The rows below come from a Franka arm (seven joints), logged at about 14 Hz.
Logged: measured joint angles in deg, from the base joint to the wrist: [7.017 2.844 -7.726 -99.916 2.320 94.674 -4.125]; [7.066 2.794 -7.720 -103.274 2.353 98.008 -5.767]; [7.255 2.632 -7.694 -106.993 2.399 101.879 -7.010]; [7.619 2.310 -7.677 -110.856 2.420 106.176 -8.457]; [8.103 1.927 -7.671 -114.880 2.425 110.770 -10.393]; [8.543 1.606 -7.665 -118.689 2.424 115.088 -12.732]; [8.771 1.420 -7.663 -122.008 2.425 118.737 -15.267]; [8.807 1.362 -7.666 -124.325 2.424 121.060 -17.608]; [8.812 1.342 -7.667 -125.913 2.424 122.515 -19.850]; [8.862 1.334 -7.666 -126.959 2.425 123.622 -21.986]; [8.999 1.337 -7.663 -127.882 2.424 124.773 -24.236]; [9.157 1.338 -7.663 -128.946 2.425 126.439 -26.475]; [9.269 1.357 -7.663 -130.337 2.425 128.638 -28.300]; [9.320 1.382 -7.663 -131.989 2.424 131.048 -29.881]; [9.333 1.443 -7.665 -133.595 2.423 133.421 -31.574]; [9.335 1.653 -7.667 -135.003 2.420 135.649 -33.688]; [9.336 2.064 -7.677 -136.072 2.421 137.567 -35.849]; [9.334 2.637 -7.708 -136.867 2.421 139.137 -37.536]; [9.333 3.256 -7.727 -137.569 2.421 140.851 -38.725]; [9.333 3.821 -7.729 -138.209 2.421 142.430 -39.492]
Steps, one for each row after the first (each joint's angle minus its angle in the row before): [0.049 -0.050 0.006 -3.358 0.033 3.334 -1.642]; [0.189 -0.162 0.026 -3.719 0.046 3.871 -1.243]; [0.364 -0.322 0.017 -3.863 0.021 4.297 -1.447]; [0.484 -0.383 0.006 -4.024 0.005 4.594 -1.936]; [0.440 -0.321 0.006 -3.809 -0.001 4.318 -2.339]; [0.228 -0.186 0.002 -3.319 0.001 3.649 -2.535]; [0.036 -0.058 -0.003 -2.317 -0.001 2.323 -2.341]; [0.005 -0.020 -0.001 -1.588 0.000 1.455 -2.242]; [0.050 -0.008 0.001 -1.046 0.001 1.107 -2.136]; [0.137 0.003 0.003 -0.923 -0.001 1.151 -2.250]; [0.158 0.001 0.000 -1.064 0.001 1.666 -2.239]; [0.112 0.019 0.000 -1.391 0.000 2.199 -1.825]; [0.051 0.025 0.000 -1.652 -0.001 2.410 -1.581]; [0.013 0.061 -0.002 -1.606 -0.001 2.373 -1.693]; [0.002 0.210 -0.002 -1.408 -0.003 2.228 -2.114]; [0.001 0.411 -0.010 -1.069 0.001 1.918 -2.161]; [-0.002 0.573 -0.031 -0.795 0.000 1.570 -1.687]; [-0.001 0.619 -0.019 -0.702 0.000 1.714 -1.189]; [0.000 0.565 -0.002 -0.640 0.000 1.579 -0.767]
